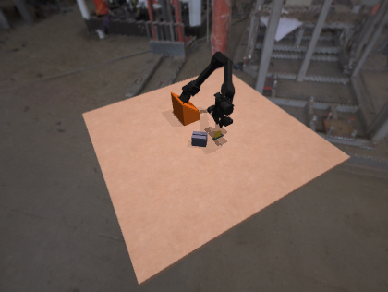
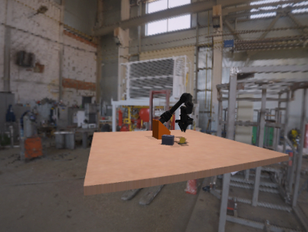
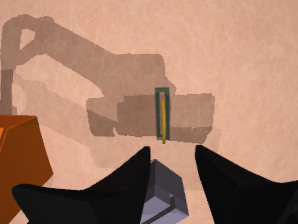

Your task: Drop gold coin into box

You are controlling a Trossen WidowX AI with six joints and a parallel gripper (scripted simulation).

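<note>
Now: gripper tip 7 cm above the gold coin.
</note>
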